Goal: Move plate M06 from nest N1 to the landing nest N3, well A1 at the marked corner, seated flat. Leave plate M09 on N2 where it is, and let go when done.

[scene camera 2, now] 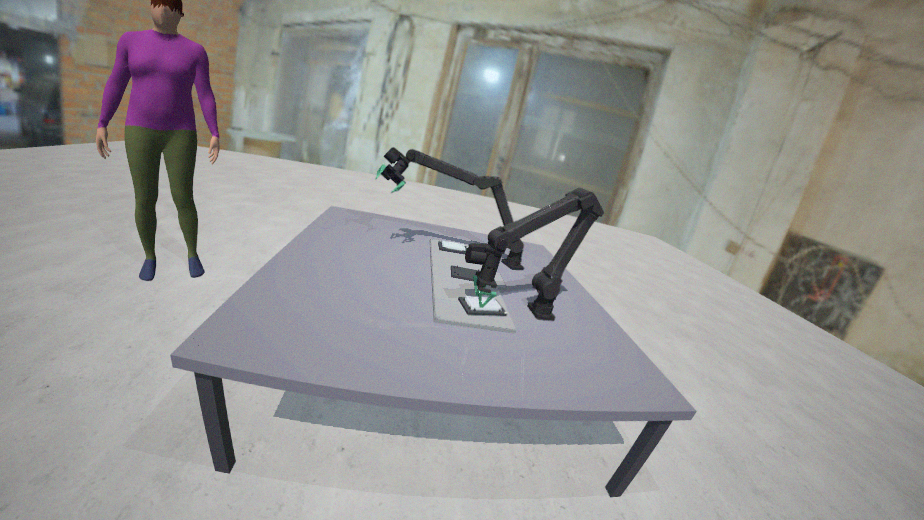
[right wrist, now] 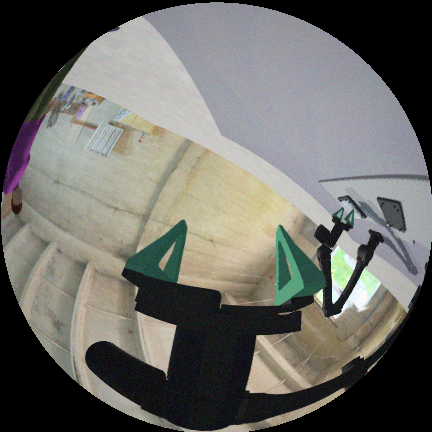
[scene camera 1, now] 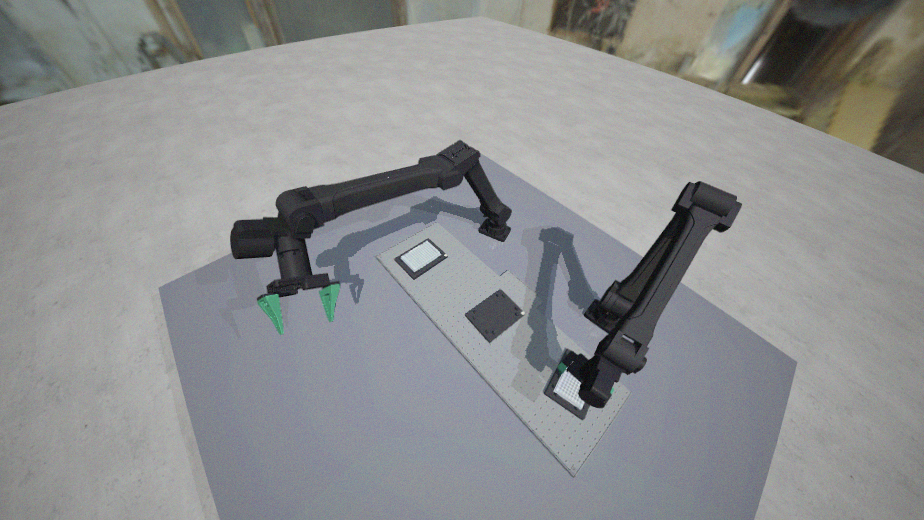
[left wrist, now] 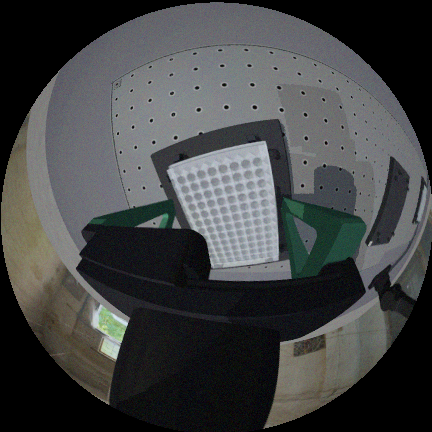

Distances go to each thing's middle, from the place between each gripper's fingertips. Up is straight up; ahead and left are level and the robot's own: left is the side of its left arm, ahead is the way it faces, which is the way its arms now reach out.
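The dark nest pad (left wrist: 269, 130) is 300 mm below my right hand, 480 mm behind it and 440 mm to the left of it.
My left gripper, meanwhile, is 2 cm above that pad and 2 cm past it. Going by its middle, the dark nest pad is nearer to my left gripper than to my right hand.
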